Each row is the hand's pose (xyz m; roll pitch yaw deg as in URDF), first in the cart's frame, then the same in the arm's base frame.
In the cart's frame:
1: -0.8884 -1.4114 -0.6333 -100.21 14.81 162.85
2: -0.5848 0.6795 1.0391 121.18 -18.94 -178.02
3: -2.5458 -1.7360 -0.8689 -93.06 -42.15 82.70
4: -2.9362 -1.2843 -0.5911 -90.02 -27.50 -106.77
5: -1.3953 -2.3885 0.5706 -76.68 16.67 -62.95
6: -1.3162 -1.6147 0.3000 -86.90 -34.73 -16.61
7: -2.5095 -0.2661 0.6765 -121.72 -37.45 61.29
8: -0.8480 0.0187 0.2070 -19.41 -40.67 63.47
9: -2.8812 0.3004 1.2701 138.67 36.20 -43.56
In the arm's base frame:
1: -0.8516 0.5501 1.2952 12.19 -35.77 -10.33
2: 0.4023 -0.4679 -0.8617 -98.90 -31.43 -56.88
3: -0.1265 -0.0349 2.7235 -13.12 51.92 -45.07
4: 0.4186 -0.3858 2.6076 123.46 -27.10 -133.01
5: -1.5310 -0.8865 1.6634 170.18 -18.61 160.40
6: -0.9122 -0.4947 1.2867 176.41 41.36 -165.77
7: 0.8002 -1.1556 1.1628 -56.46 68.97 -46.06
8: 0.1483 0.0462 0.0707 42.11 66.01 -51.59
9: 1.3788 -1.7587 0.8267 23.26 -10.53 134.81

